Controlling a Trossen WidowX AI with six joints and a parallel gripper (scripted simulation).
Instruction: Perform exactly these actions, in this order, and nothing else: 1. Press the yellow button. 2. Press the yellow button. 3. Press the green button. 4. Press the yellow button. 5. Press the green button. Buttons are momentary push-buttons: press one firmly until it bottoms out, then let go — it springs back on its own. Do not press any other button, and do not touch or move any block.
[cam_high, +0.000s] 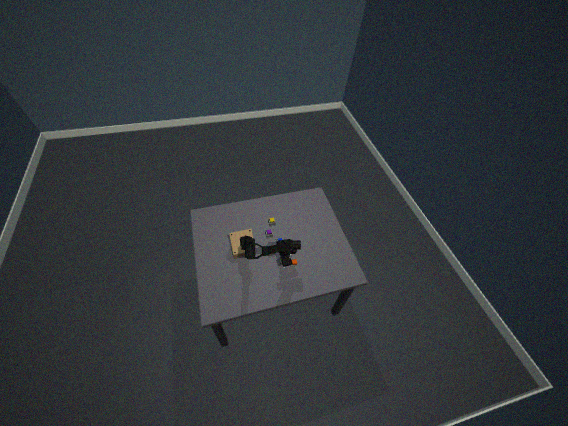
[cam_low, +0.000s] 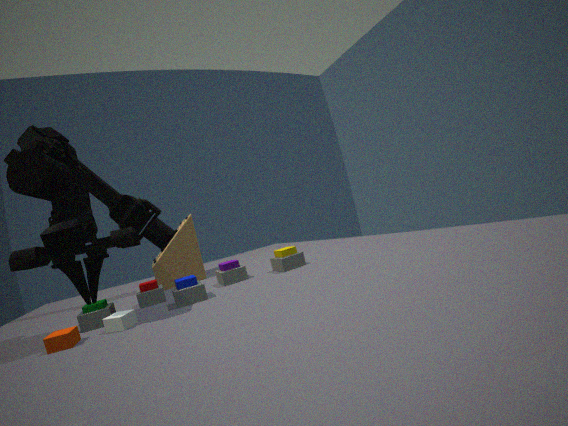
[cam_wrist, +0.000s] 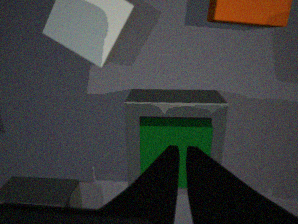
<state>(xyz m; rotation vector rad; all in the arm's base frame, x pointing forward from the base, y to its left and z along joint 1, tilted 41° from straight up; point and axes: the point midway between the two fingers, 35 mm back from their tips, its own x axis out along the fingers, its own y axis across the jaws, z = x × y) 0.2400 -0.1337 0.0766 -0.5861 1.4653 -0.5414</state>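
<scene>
My gripper tip is now 1 cm above the green button. The rest, counted from my gripper tip: orange block (7 cm ahead, 3 cm to the right, 3 cm below); red button (9 cm to the left, 7 cm behind); white block (6 cm ahead, 5 cm to the left, 3 cm below).
</scene>
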